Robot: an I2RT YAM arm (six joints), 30 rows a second.
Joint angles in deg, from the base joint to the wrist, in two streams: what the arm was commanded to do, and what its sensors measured. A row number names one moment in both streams.
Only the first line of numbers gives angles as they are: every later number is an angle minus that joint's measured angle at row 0.
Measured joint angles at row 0:
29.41 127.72 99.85 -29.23 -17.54 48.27
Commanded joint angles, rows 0 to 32:
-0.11 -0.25 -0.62 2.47 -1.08 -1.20
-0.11 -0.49 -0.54 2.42 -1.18 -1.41
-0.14 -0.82 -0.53 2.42 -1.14 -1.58
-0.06 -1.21 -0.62 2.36 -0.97 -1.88
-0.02 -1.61 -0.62 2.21 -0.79 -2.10
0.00 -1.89 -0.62 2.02 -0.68 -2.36
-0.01 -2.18 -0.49 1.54 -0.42 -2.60
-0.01 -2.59 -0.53 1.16 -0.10 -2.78
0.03 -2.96 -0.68 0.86 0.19 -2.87
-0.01 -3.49 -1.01 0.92 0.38 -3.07
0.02 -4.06 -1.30 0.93 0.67 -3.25
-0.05 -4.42 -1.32 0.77 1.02 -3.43
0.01 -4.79 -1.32 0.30 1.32 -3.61
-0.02 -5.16 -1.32 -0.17 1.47 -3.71
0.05 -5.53 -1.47 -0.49 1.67 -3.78
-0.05 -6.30 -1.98 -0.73 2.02 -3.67
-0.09 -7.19 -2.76 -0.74 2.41 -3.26
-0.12 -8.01 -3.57 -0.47 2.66 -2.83
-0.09 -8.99 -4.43 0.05 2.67 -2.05
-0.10 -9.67 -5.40 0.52 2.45 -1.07
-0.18 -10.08 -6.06 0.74 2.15 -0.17
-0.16 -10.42 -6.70 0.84 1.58 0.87
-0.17 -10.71 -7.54 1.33 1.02 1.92
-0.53 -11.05 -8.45 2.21 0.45 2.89
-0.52 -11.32 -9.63 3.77 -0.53 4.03
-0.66 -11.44 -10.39 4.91 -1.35 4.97
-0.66 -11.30 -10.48 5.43 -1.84 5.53
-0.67 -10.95 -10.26 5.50 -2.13 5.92
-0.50 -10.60 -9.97 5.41 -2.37 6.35
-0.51 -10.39 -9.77 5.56 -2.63 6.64
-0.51 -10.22 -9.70 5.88 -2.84 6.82
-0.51 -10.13 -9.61 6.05 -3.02 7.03
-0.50 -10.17 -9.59 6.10 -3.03 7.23
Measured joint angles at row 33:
-0.64 -10.84 -9.68 4.50 -1.92 5.20
